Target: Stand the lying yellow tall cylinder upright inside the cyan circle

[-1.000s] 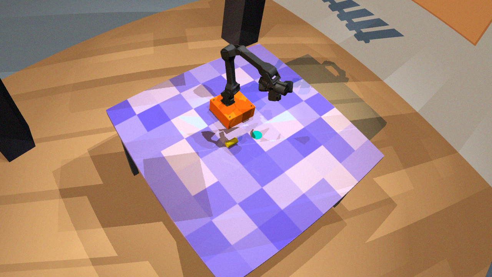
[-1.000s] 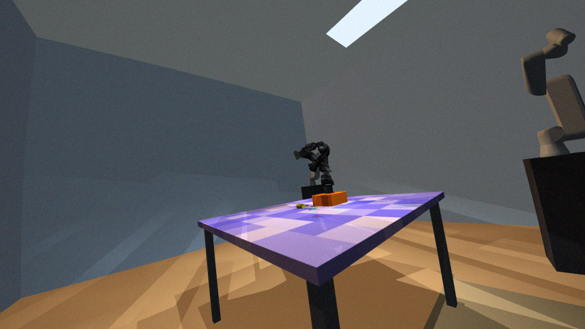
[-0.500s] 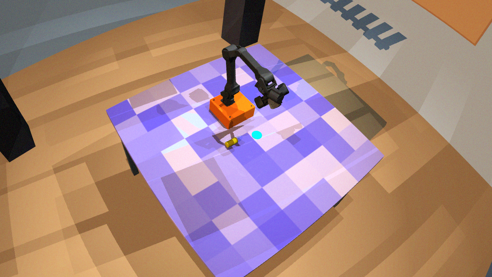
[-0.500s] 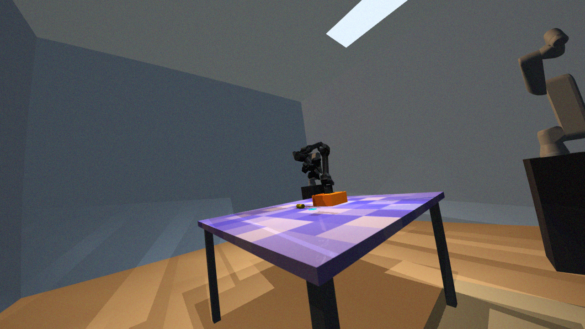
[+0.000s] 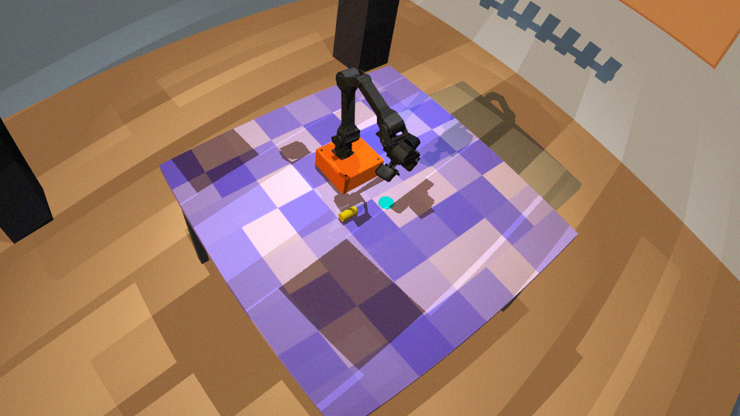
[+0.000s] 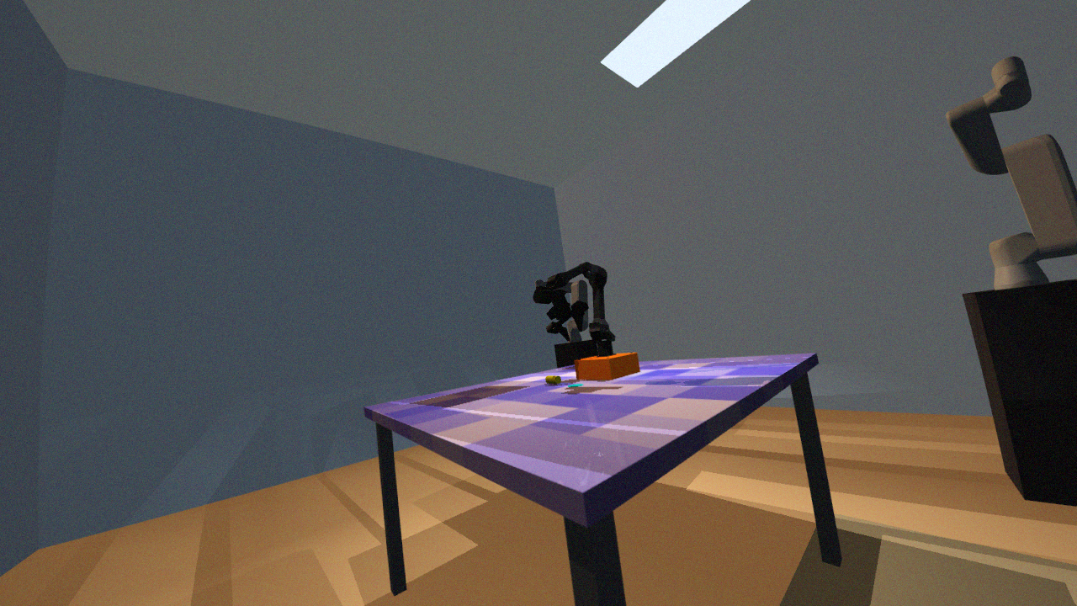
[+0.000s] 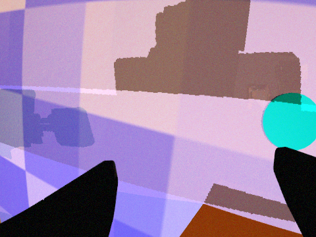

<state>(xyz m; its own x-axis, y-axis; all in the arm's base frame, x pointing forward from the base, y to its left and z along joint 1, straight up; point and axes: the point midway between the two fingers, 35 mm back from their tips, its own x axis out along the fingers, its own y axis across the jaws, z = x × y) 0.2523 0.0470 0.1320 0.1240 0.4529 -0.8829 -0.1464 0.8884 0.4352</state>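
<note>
My gripper tip is 50 mm past the yellow tall cylinder, 200 mm to the left of it and 170 mm above it. Round my gripper tip: cyan circle: 10 mm behind, 40 mm to the right, 180 mm below.
</note>
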